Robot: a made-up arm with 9 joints. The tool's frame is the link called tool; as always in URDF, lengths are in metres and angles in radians.
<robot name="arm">
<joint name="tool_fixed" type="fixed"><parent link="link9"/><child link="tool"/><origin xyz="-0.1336 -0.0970 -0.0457"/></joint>
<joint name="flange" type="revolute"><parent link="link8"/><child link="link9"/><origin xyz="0.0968 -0.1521 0.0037"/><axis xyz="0 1 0"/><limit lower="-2.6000" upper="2.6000"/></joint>
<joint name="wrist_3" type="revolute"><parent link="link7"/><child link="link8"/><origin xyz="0.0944 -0.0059 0.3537"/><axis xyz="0 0 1"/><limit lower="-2.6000" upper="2.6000"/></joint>
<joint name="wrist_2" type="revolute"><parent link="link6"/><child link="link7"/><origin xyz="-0.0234 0.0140 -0.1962"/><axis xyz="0 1 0"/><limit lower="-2.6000" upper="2.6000"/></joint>
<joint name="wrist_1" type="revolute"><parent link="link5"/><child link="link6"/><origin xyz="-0.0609 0.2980 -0.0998"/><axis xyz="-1 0 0"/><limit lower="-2.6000" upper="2.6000"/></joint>
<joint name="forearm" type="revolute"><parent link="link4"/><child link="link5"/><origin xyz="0.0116 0.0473 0.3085"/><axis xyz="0 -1 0"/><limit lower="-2.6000" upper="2.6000"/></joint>
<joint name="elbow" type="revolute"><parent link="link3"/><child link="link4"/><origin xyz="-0.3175 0.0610 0.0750"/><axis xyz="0 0 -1"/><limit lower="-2.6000" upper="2.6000"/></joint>
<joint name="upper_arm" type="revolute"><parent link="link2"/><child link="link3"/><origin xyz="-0.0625 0.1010 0.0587"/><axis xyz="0 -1 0"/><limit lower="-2.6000" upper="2.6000"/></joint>
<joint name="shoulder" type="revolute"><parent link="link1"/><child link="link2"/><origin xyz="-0.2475 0.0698 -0.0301"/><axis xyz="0 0 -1"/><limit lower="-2.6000" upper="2.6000"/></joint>
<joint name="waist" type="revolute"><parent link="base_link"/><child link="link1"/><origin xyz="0.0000 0.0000 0.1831"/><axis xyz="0 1 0"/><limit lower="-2.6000" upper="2.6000"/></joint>
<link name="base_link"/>
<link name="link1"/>
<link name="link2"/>
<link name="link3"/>
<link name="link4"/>
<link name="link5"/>
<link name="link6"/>
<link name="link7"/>
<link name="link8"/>
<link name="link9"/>
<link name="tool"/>
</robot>
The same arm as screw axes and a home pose.
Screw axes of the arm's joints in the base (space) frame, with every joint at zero. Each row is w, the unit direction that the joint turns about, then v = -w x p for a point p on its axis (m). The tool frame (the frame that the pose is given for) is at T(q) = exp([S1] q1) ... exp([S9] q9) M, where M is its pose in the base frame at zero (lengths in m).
S1: w 0 1 0 v -0.1831 0 0
S2: w 0 0 -1 v -0.0698 -0.2475 0
S3: w 0 -1 0 v 0.2117 0 0.31
S4: w 0 0 -1 v -0.2318 -0.6275 0
S5: w 0 -1 0 v 0.5952 0 0.6159
S6: w -1 0 0 v 0 -0.4954 0.5771
S7: w 0 1 0 v -0.2992 0 -0.7002
S8: w 0 0 1 v 0.5852 0.6058 0
S9: w 0 1 0 v -0.6566 0 -0.509
M: xyz -0.6426 0.3361 0.6109 (m) rpy 0 0 0 (rad, as in URDF)
Joint limits (rad, base to tool): -2.6..2.6 -2.6..2.6 -2.6..2.6 -2.6..2.6 -2.6..2.6 -2.6..2.6 -2.6..2.6 -2.6..2.6 -2.6..2.6

